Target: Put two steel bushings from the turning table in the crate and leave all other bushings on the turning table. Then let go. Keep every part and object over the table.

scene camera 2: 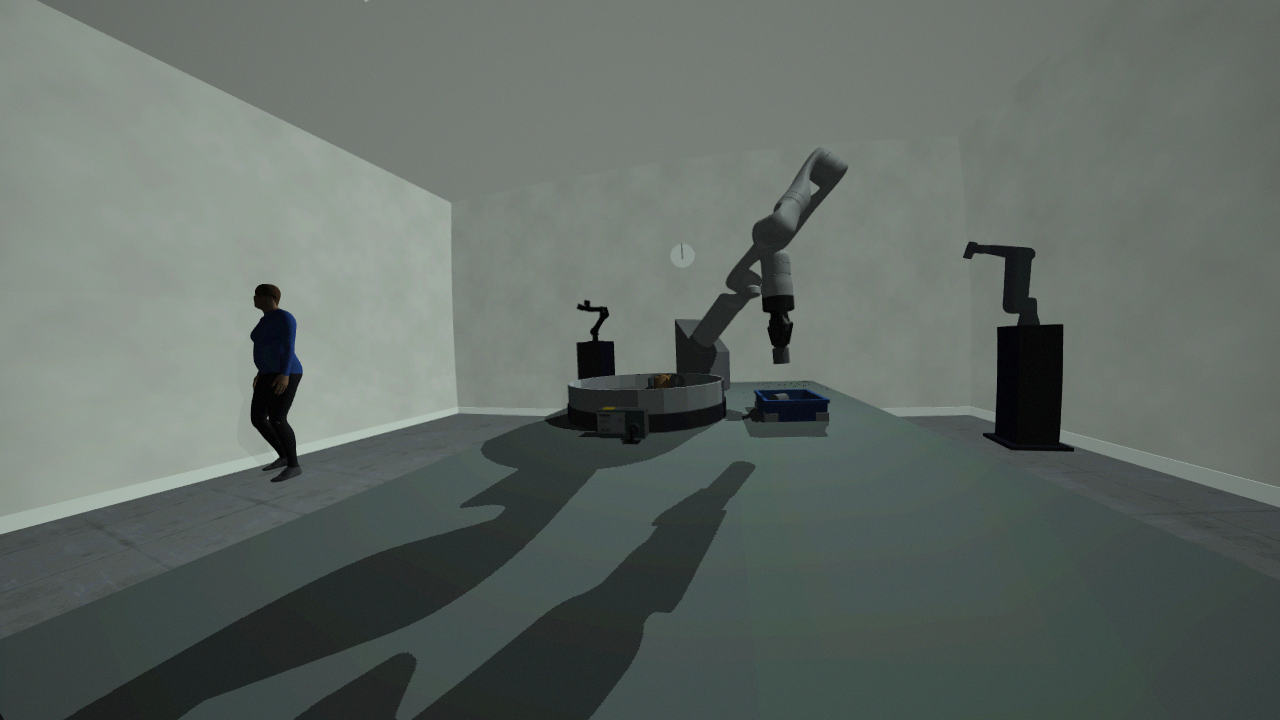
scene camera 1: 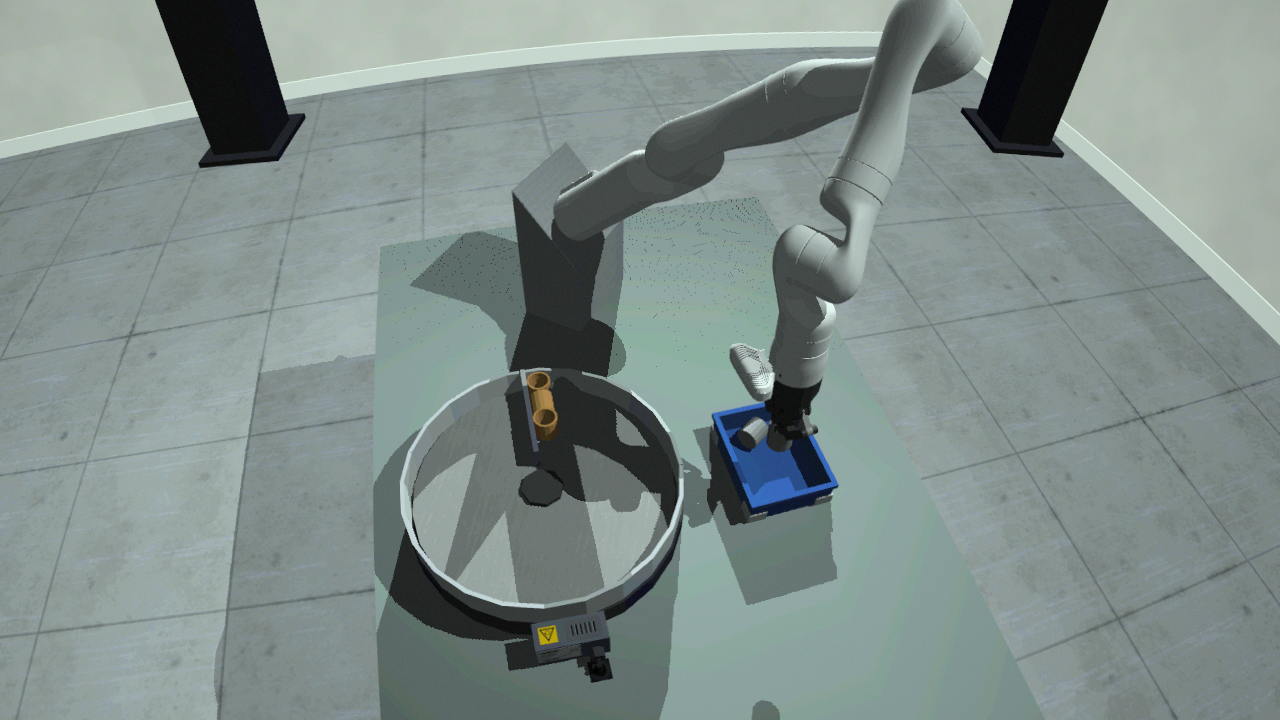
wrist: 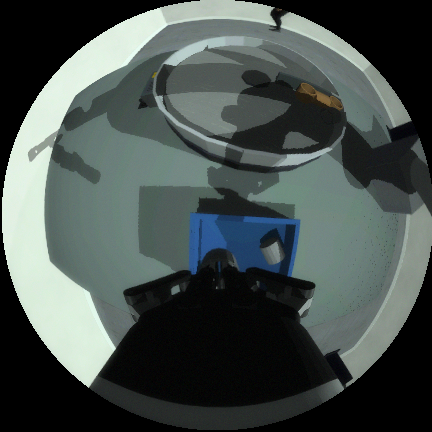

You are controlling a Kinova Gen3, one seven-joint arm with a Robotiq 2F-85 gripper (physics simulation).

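Places are measured from the arm's base along level axes (x ahead, y left, z up), in centimetres.
Pixels of known places: gripper, between the fingertips: (scene camera 2: 781,363) (scene camera 1: 778,441) (wrist: 218,263); arm's base, origin of its link: (scene camera 2: 702,338) (scene camera 1: 573,217).
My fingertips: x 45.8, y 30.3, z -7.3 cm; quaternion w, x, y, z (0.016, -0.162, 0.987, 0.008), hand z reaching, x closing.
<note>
For each thing: its top centre in the pictures, then the offset to it from my fingertips. "pt": a spot on its surface instead.
- blue crate, centre of its top: (scene camera 1: 774,448) (wrist: 244,259) (scene camera 2: 788,394) dx -4.6, dy +1.6, dz -8.3 cm
- thin upright plate, a spot on its surface: (scene camera 1: 529,411) pt dx -10.1, dy -37.2, dz -4.0 cm
- grey box with a yellow warning label, a spot on its surface: (scene camera 1: 572,635) (scene camera 2: 622,409) pt dx +25.4, dy -30.5, dz -7.5 cm
The blue crate (scene camera 1: 778,471) (scene camera 2: 792,410) (wrist: 193,240) stands right of the turning table (scene camera 1: 537,611) (scene camera 2: 644,394) in scene camera 1. One steel bushing (scene camera 1: 751,433) (scene camera 2: 781,395) (wrist: 273,251) lies on its side in the crate. My gripper (scene camera 1: 784,427) (scene camera 2: 780,345) (wrist: 218,263) points down above the crate, its fingers close together. It holds another steel bushing (scene camera 1: 778,439) (scene camera 2: 781,356) (wrist: 219,257) at its fingertips, apparently by the bore, clear of the crate floor. Orange-brown bushings (scene camera 1: 541,402) (scene camera 2: 663,381) (wrist: 320,97) stand and lie on the turning table.
A thin upright plate (scene camera 1: 529,411) stands beside the orange-brown bushings on the turning table. A grey box with a yellow warning label (scene camera 1: 572,635) (scene camera 2: 620,422) is at the turning table's front. A person (scene camera 2: 277,376) walks on the floor left of the table.
</note>
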